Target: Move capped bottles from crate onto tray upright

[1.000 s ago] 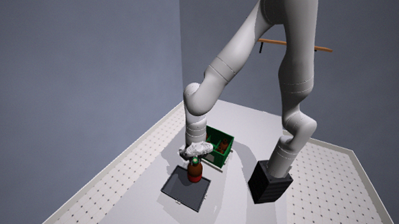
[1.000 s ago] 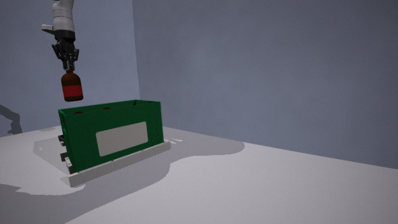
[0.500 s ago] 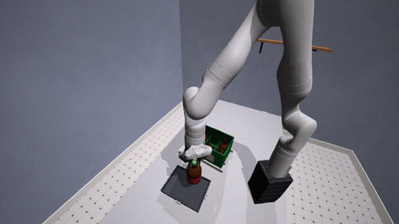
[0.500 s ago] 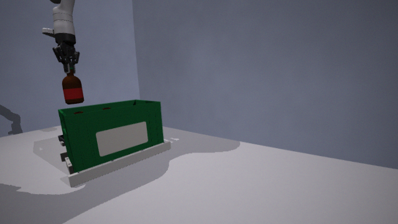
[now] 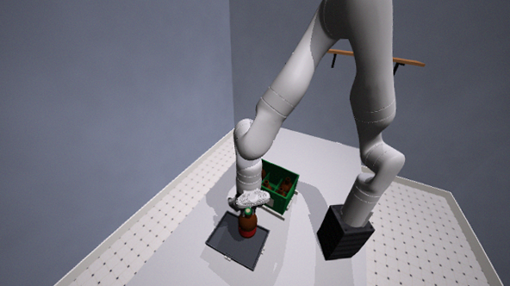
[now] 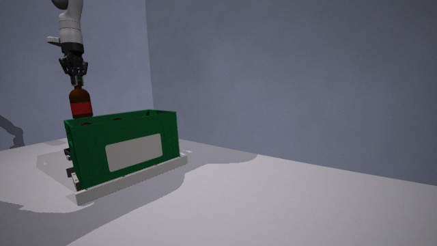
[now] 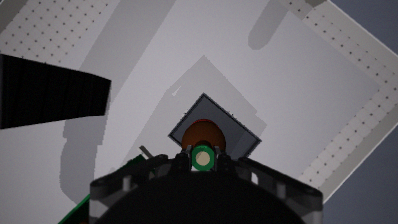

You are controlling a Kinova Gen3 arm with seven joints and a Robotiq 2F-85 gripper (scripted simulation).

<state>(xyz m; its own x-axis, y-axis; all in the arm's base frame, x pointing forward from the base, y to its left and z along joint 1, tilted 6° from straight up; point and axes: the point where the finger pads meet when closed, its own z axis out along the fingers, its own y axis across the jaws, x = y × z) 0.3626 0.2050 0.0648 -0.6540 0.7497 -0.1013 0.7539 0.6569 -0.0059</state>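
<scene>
My gripper is now 7 cm above the brown bottle. Also, from my hand: green crate (31 cm to the right, 22 cm below, 3 cm ahead); dark tray (29 cm below, 5 cm ahead).
</scene>
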